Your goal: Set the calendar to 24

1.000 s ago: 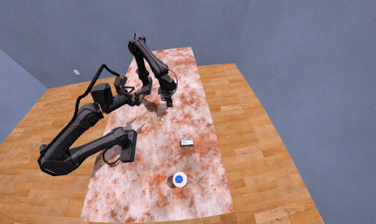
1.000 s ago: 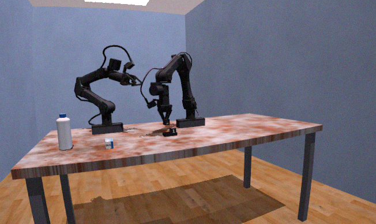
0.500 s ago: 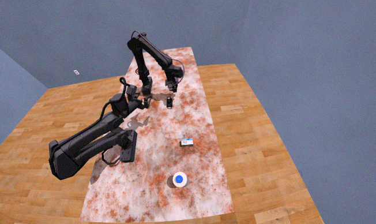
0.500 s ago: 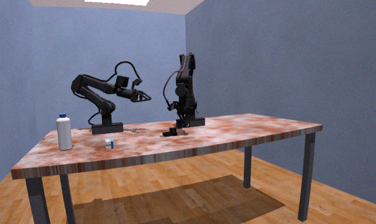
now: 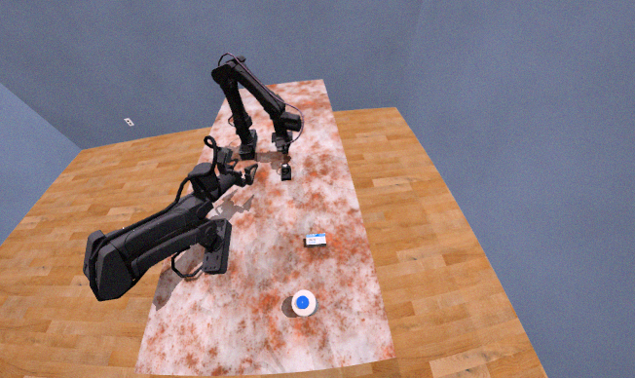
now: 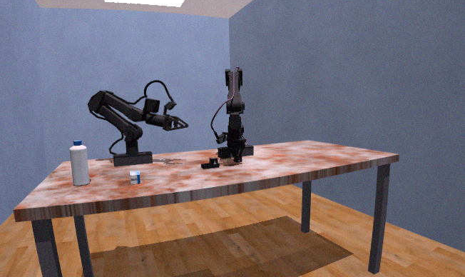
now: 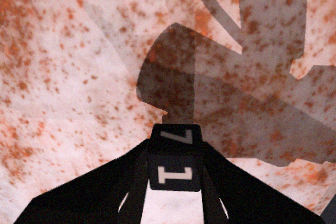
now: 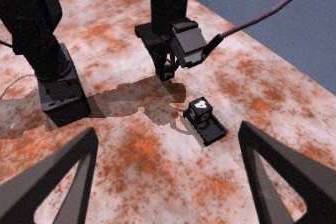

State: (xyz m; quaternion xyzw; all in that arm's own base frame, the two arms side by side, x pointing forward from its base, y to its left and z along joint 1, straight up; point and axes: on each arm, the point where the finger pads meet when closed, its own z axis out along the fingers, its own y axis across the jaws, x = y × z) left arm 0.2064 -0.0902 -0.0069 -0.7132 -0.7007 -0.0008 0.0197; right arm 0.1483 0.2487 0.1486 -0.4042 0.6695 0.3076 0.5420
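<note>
Now: the black tray 20 mm ahead of my left hand, 140 mm to the right of it and 30 mm below it. The rest, counted from my left hand: white box 160 mm ahead, 470 mm to the right, 20 mm below; white bottle 130 mm ahead, 690 mm to the right, 50 mm above.
</note>
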